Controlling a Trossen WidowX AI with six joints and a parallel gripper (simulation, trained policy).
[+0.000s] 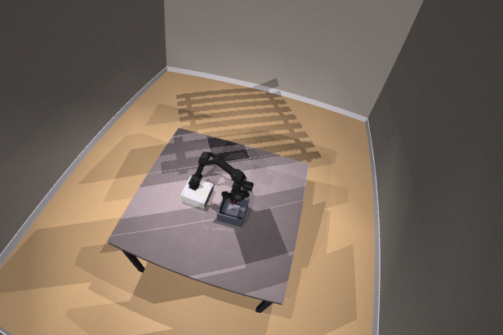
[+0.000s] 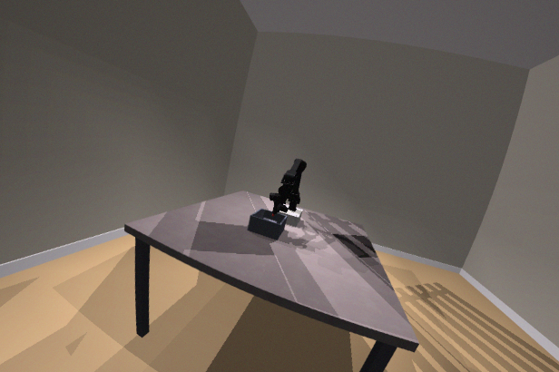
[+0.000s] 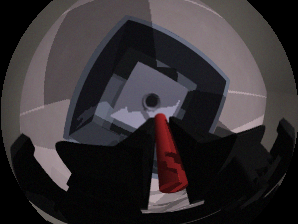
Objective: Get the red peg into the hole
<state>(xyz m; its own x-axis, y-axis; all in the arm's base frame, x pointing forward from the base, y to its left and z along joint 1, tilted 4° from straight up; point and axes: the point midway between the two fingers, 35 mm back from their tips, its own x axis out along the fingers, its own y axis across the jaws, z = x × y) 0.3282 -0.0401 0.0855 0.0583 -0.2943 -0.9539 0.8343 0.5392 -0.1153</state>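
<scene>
My gripper tip is now 20 mm below the red peg and 10 mm to the right of it. From my gripper tip the other things lie so: dark blue box: 90 mm below, 10 mm to the right, 10 mm ahead; plate: 70 mm below, 10 mm to the right, 10 mm ahead.
</scene>
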